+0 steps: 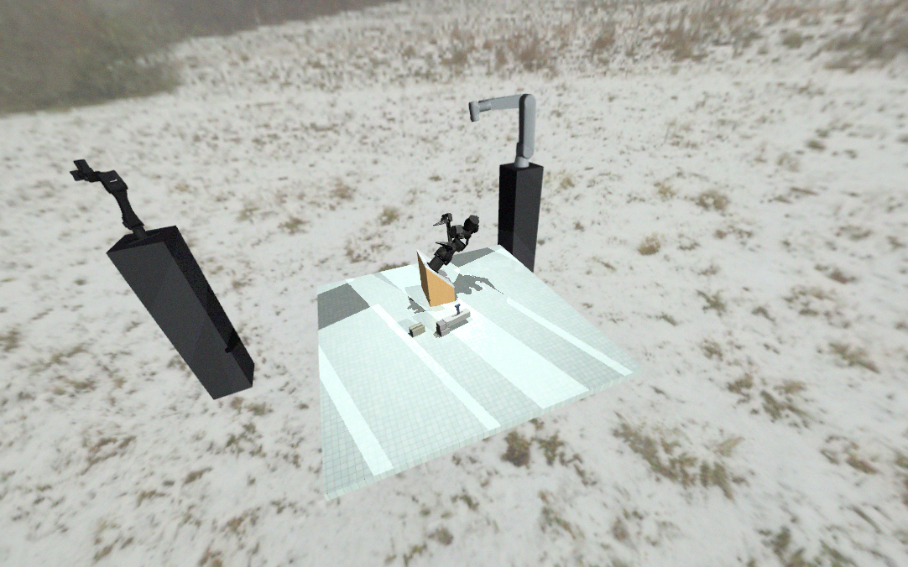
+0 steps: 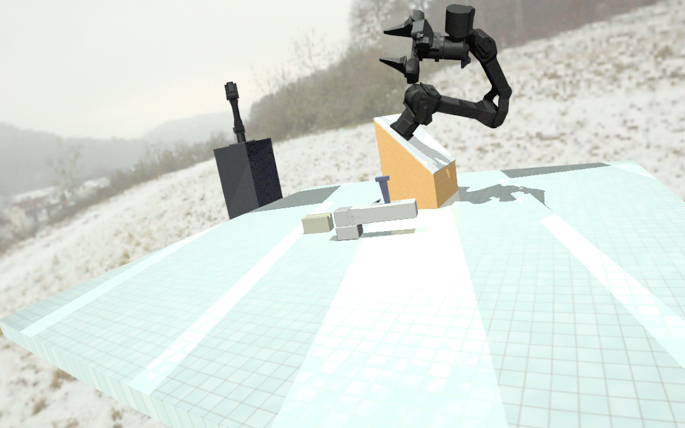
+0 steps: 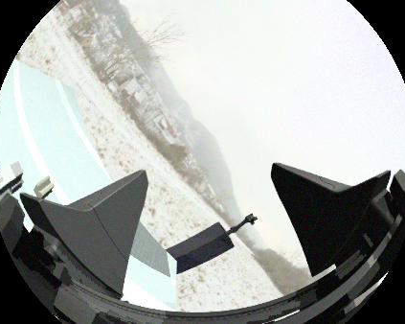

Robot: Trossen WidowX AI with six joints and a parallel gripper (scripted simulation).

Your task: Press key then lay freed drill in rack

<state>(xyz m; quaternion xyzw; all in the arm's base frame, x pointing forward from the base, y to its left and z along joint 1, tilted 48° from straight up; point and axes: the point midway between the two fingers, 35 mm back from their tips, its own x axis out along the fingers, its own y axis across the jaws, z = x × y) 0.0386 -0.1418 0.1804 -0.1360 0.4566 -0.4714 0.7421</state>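
The blue key lies 34 cm below my gripper tip, 19 cm ahead of it and 2 cm to the left of it. Round my gripper tip: beige rack: 42 cm below, 19 cm to the right, 15 cm ahead; grey housing block: 39 cm below, 20 cm ahead, 2 cm to the right; drill: 39 cm below, 20 cm ahead, 4 cm to the right.
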